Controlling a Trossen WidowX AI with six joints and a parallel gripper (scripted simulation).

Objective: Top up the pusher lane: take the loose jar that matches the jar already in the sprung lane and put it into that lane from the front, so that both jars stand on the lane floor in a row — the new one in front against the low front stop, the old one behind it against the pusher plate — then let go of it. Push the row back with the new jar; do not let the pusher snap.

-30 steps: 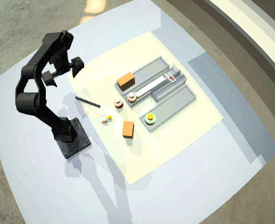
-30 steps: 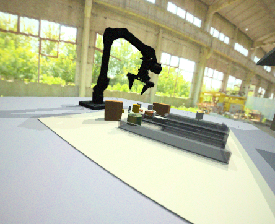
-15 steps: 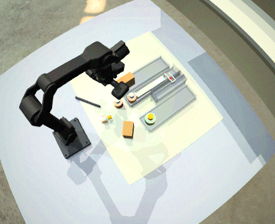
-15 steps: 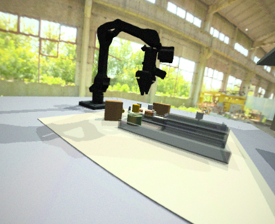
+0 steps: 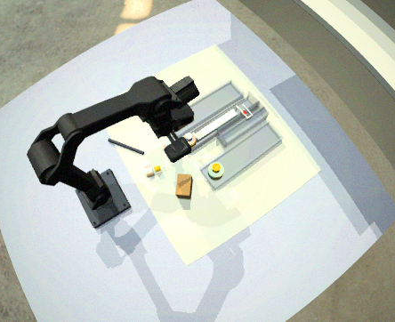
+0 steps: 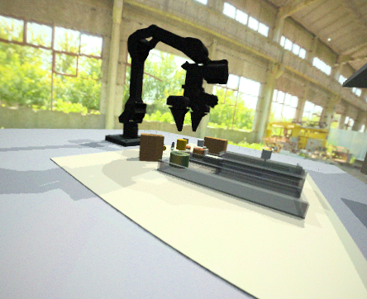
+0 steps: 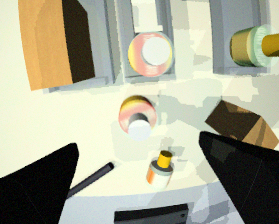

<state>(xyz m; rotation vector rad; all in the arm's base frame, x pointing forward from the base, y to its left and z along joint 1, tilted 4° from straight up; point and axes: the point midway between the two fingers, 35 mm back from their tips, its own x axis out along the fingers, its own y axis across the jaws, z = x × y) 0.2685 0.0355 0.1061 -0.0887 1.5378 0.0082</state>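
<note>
My gripper tip is now 13 cm to the left of the brown box, 5 cm above it and 2 cm past it. Round my gripper tip: thin black rod (13 cm behind, 9 cm to the left, 8 cm below); then grey pusher rack (21 cm ahead, 7 cm below, 2 cm to the right).
</note>
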